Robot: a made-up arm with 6 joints.
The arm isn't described. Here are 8 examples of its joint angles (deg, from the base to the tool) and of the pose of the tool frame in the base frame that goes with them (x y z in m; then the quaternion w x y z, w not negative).
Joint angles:
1: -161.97 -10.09 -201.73 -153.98 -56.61 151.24
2: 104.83 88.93 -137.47 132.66 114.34 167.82
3: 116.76 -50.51 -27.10 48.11 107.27 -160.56
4: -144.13 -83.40 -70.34 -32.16 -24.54 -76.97
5: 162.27 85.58 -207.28 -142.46 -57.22 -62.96
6: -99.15 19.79 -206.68 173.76 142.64 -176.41
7: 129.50 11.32 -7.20 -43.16 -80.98 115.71
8: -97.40 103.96 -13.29 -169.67 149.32 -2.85
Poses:
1: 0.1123 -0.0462 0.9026 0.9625 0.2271 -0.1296 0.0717
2: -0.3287 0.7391 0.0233 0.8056 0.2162 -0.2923 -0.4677
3: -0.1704 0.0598 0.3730 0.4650 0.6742 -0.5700 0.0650
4: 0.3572 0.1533 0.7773 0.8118 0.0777 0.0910 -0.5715
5: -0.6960 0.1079 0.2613 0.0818 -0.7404 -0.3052 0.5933
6: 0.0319 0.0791 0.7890 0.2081 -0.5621 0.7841 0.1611
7: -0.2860 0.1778 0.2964 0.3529 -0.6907 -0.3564 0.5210
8: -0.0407 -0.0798 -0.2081 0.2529 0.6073 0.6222 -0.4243
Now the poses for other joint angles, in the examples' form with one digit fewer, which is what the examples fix.
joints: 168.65 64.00 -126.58 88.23 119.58 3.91
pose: -0.752 -0.030 0.193 0.297 0.071 0.627 -0.717
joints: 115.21 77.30 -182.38 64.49 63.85 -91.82
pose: -0.431 0.749 0.377 0.580 0.135 -0.782 -0.184
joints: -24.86 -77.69 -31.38 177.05 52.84 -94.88
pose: 0.074 -0.031 0.627 0.485 -0.109 0.116 -0.860
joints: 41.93 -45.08 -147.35 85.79 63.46 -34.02
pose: -0.347 -0.208 0.987 0.581 0.009 -0.524 -0.623
